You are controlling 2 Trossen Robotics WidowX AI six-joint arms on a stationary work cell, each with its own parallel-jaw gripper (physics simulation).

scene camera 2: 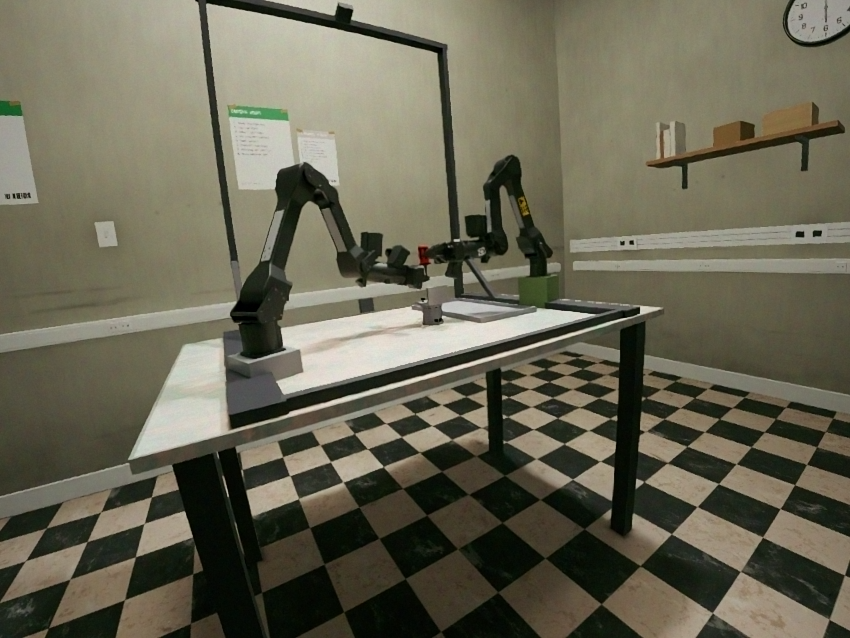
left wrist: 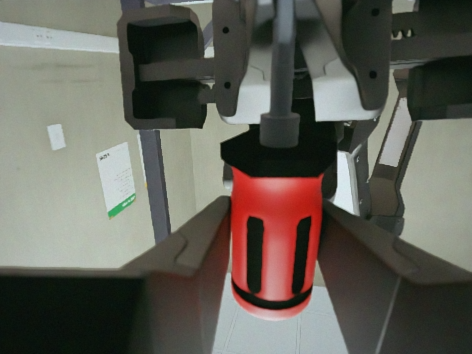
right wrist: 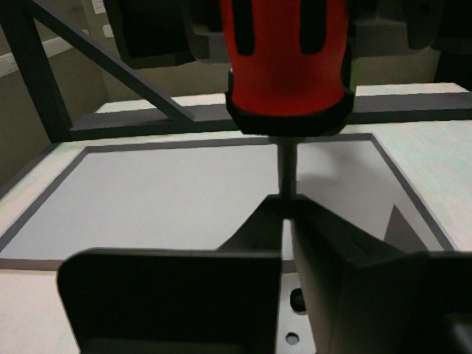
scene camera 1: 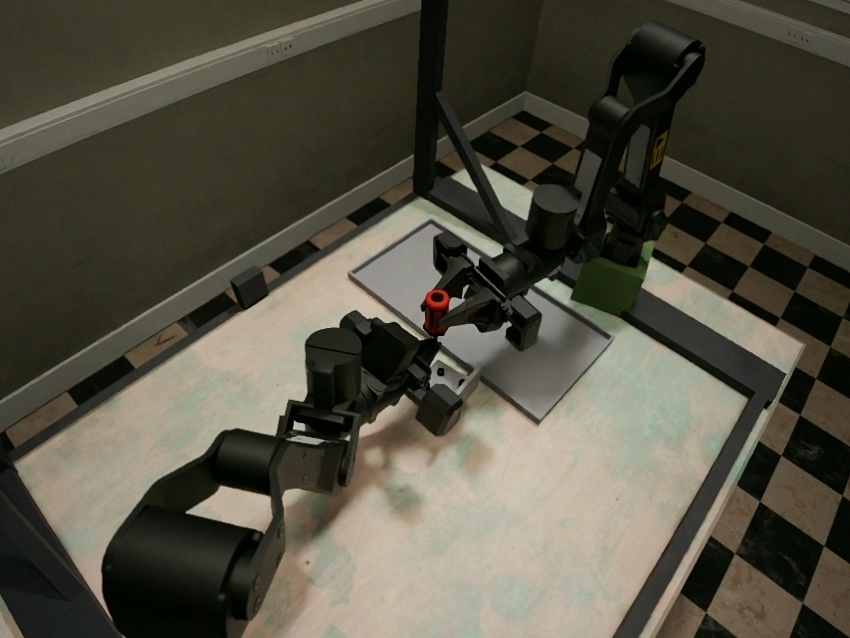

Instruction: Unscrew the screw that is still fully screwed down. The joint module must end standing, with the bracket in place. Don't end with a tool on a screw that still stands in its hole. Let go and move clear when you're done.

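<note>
A red screwdriver is upright, shaft down, above the joint module. My left gripper is shut on its handle. My right gripper is closed around the thin shaft below the handle; its fingertips hide the shaft's lower end. The grey joint module stands on the table with the grey bracket on top. A black screw shows on it, and an open hole is beside that screw. Fingers hide part of the top.
A flat grey tray lies just behind the module. The left arm's green base is beyond it. A dark frame post with a diagonal brace rises behind the tray.
</note>
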